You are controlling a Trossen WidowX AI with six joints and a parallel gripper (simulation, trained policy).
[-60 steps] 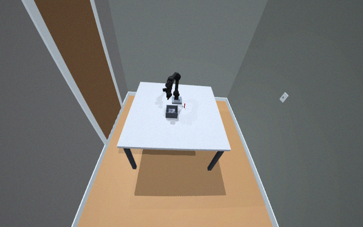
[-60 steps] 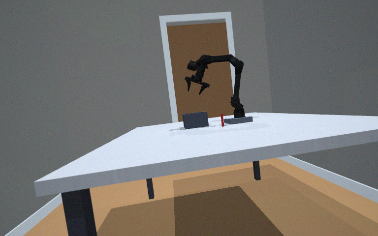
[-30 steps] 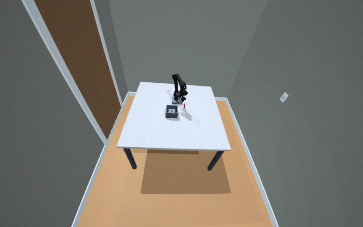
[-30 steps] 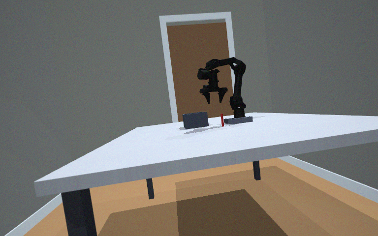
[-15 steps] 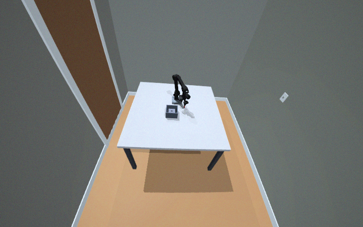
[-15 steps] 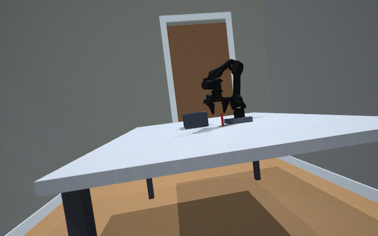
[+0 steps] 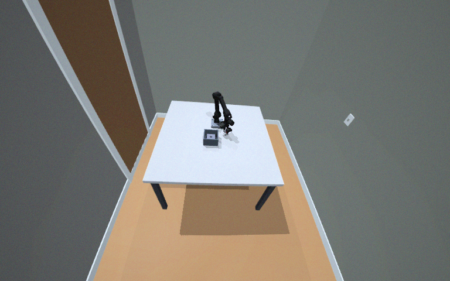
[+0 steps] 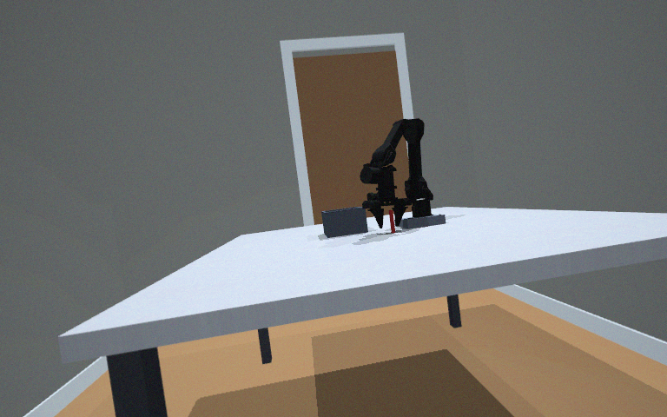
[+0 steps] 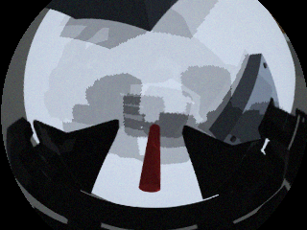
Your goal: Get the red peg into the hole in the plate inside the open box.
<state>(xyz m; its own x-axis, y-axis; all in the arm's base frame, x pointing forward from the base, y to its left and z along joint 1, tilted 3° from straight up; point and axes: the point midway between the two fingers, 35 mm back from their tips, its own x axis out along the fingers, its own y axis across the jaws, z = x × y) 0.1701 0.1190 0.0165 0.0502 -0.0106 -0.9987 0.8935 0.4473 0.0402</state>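
The red peg lies 2 cm above my gripper tip, 1 cm to the left of it and 1 cm behind it. The rest, counted from my gripper tip: dark grey box (17 cm to the right, 14 cm ahead, 1 cm above).
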